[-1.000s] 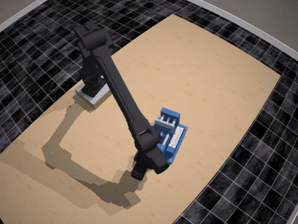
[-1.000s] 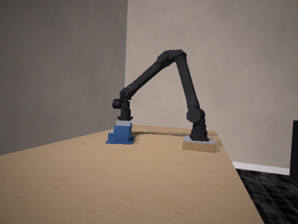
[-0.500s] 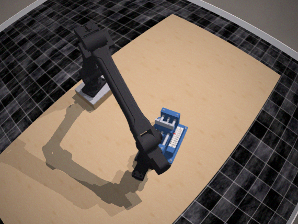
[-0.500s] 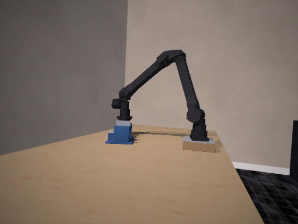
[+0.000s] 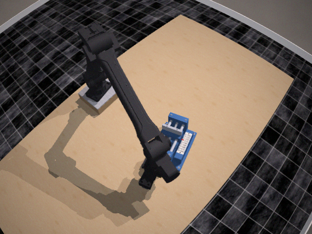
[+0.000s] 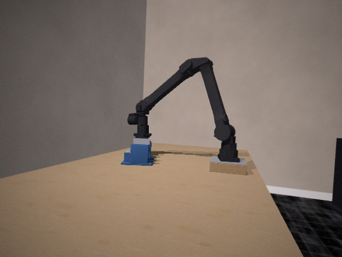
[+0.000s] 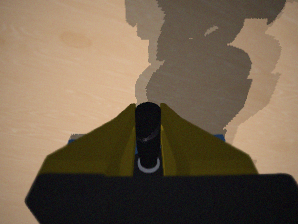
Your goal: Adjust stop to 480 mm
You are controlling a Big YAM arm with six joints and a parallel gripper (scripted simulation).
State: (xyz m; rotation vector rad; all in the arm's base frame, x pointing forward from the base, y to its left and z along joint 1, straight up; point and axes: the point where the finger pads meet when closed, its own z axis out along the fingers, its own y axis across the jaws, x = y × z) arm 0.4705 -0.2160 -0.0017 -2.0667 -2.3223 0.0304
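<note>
Right now my hand is 3 cm to the right of the black handwheel, 1 cm below it and 1 cm past it. From my hand the other things lie so: sliding stop block (17 cm to the left, 4 cm above, 2 cm behind); then black handwheel handle (1 cm to the left).
</note>
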